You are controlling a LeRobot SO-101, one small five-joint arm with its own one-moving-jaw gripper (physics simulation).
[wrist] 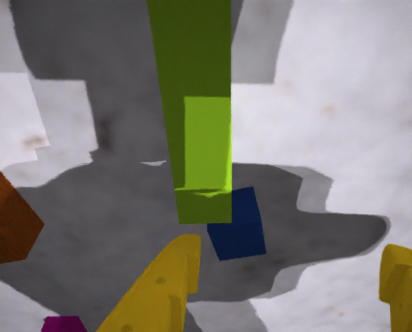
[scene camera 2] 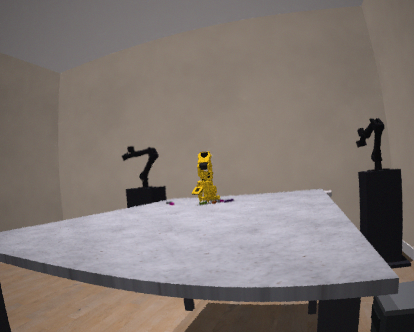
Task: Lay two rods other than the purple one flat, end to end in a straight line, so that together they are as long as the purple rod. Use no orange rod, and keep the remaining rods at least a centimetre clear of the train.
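Places are measured from the arm's base along level axes (x ahead, y down, z left), in centimetres.
Pixels of known places: hand, tool point: (wrist: 199, 256) (scene camera 2: 207, 201).
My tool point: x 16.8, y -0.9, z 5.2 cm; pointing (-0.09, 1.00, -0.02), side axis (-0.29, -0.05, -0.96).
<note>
Behind a point stands the place of what it marks.
In the wrist view, a long green rod (wrist: 207, 142) {x 19.6, y -1.0, z 4.2 cm} runs down from the top edge. A dark blue rod (wrist: 237, 240) {x 17.2, y -1.0, z 4.3 cm} shows beside its near end, partly covered by it; whether they touch I cannot tell. An orange rod (wrist: 17, 222) {x 18.4, y -0.5, z 8.7 cm} is cut off at the left edge, and a magenta piece (wrist: 64, 324) {x 13.9, y -0.3, z 10.4 cm} at the bottom left. My gripper (wrist: 292, 242) is open and empty, its jaws wide apart, the left one just below the green rod's end. In the scene view, a dark purple rod (scene camera 2: 228, 200) {x 16.4, y -0.7, z 15.0 cm} lies right of the arm's foot; small green (scene camera 2: 202, 203) {x 21.7, y -0.4, z 4.3 cm} and magenta (scene camera 2: 171, 203) {x 20.4, y -0.8, z -11.7 cm} pieces also show.
The yellow arm (scene camera 2: 204, 175) {x 19.1, y -12.8, z 5.4 cm} stands near the far edge of the pale table (scene camera 2: 225, 245) {x 98.2, y 0.0, z 35.9 cm}. Its shadow falls over the rods in the wrist view. Two black arms (scene camera 2: 150, 155) (scene camera 2: 376, 142) stand on pedestals beyond the table.
</note>
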